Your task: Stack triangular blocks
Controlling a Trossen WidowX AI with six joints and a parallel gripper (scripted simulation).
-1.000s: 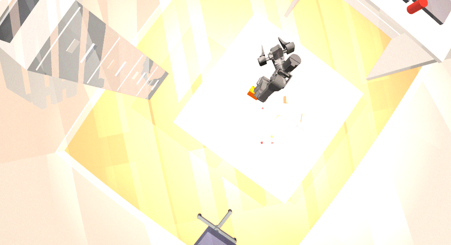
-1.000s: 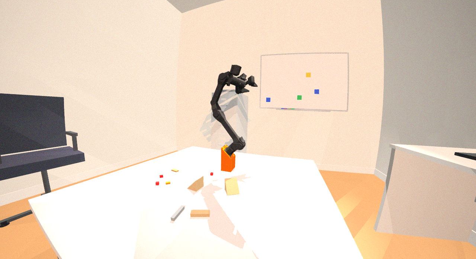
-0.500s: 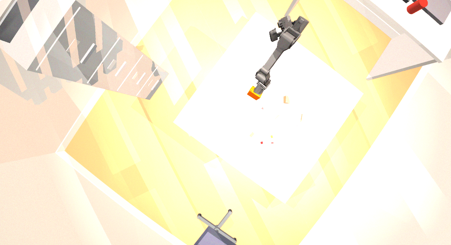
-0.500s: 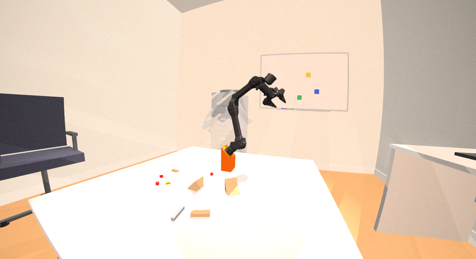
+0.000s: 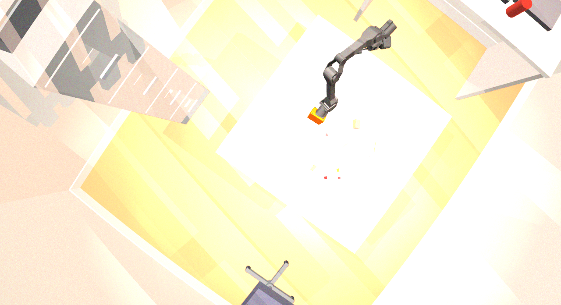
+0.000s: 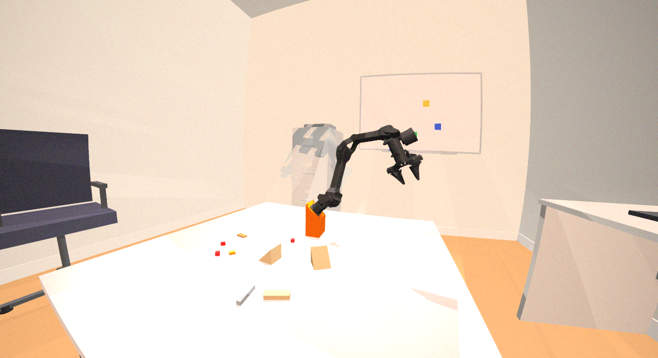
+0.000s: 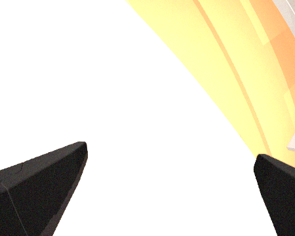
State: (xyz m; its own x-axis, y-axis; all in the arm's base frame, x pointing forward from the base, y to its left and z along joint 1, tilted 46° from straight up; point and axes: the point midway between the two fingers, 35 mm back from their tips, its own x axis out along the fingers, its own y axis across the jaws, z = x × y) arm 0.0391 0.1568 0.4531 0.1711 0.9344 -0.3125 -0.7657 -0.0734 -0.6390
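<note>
The triangular block lies 530 mm to the right of my gripper tip, 290 mm below it and 250 mm ahead of it. From my gripper tip the other things lie so: thin grey bar 520 mm to the right, 470 mm ahead, 290 mm below; then flat tan slab 440 mm ahead, 430 mm to the right, 290 mm below.
</note>
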